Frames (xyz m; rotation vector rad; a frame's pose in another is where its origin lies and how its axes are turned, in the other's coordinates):
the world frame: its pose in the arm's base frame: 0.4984 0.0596 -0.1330 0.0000 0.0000 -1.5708
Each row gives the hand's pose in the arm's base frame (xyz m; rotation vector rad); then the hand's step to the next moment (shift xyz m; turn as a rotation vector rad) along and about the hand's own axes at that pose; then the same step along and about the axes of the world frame.
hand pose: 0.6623 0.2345 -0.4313 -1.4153 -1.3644 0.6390
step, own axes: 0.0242 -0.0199 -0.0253 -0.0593 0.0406 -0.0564
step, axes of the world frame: -0.0118 0.0199 0.0329 0.0659 0.0536 -0.0337
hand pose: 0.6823 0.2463 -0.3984 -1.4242 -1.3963 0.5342
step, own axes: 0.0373 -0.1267 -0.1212 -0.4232 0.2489 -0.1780
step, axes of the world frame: 0.0335 0.0543 0.1675 0.3998 0.1711 -0.2892
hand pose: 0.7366 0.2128 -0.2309 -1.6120 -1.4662 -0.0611
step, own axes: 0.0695 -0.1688 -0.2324 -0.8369 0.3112 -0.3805
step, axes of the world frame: 0.1186 0.0047 0.2707 0.8339 0.2073 -0.4512
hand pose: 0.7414 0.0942 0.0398 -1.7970 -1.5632 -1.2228
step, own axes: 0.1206 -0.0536 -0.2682 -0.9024 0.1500 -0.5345
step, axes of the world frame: 0.1379 -0.1413 0.2244 0.9532 0.0083 -0.4625
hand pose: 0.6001 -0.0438 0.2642 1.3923 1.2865 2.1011
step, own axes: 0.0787 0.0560 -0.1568 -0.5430 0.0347 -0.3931
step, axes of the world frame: 0.0581 -0.1597 0.0710 0.5794 -0.0675 -0.3322
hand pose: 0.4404 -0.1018 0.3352 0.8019 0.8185 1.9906
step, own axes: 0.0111 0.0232 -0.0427 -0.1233 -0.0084 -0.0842
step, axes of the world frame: 0.0118 -0.0482 -0.0044 0.1229 -0.0043 -0.0851
